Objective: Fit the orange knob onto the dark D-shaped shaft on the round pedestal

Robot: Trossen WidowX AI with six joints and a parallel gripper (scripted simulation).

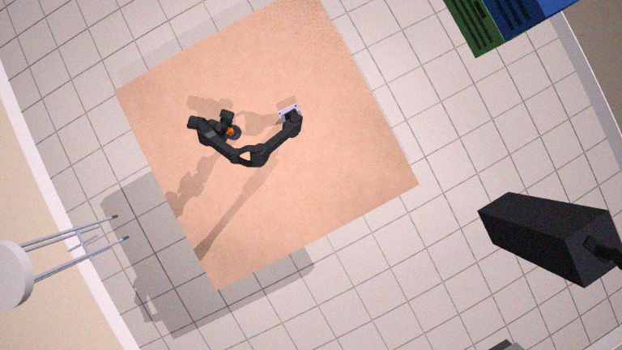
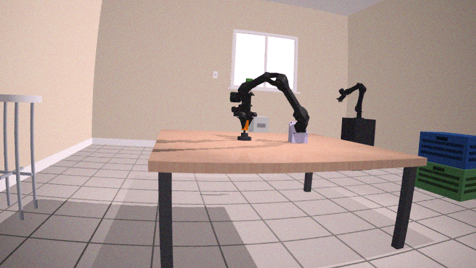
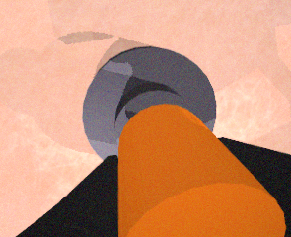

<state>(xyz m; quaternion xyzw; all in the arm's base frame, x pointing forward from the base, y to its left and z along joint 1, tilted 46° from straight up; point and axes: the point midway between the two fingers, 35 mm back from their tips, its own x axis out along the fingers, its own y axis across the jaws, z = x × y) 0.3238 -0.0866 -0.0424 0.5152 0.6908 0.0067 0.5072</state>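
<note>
Now: the orange knob 20 mm above my gripper tip. Round my gripper tip: round pedestal 40 mm below.
</note>
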